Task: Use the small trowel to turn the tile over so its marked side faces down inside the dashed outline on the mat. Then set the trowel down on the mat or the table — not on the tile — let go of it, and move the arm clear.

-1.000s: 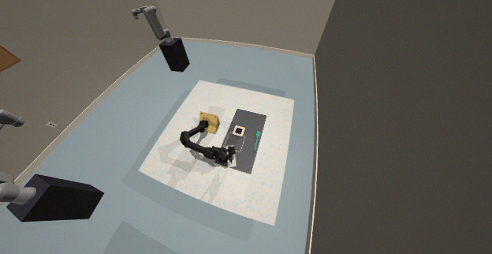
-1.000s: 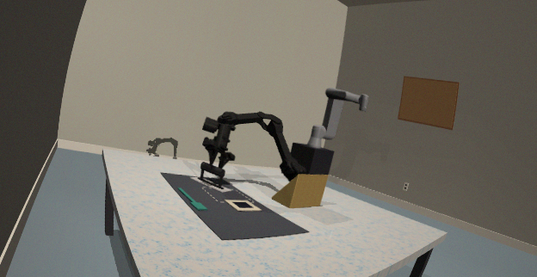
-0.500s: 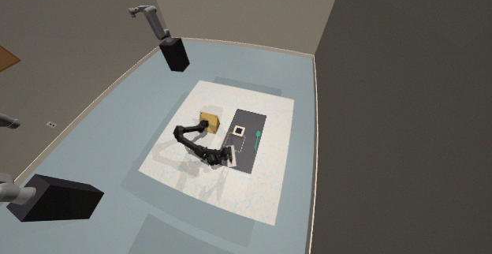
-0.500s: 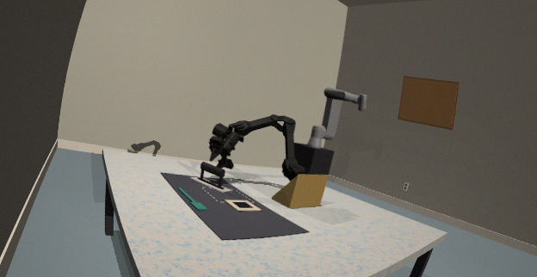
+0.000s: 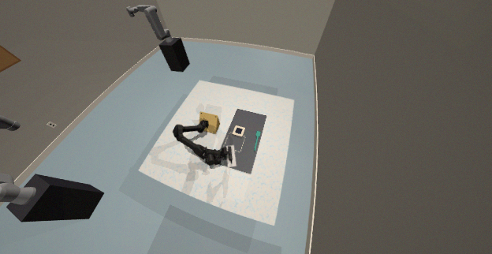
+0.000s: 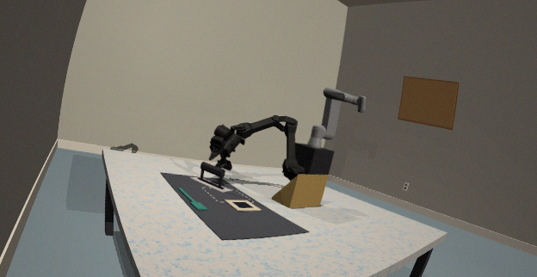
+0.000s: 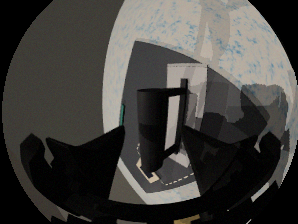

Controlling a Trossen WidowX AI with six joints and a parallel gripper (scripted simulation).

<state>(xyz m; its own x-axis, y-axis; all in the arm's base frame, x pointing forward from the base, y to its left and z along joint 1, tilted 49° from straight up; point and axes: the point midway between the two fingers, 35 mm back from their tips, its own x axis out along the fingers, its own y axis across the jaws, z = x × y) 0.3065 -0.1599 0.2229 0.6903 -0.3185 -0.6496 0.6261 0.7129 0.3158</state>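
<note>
Right now my gripper tip is 29 cm to the right of the square tile, 8 cm above it and 1 cm short of it. Round my gripper tip: green trowel: 25 cm to the left, 21 cm ahead, 8 cm below; dark mat: 24 cm to the left, 10 cm below, 7 cm ahead.
</note>
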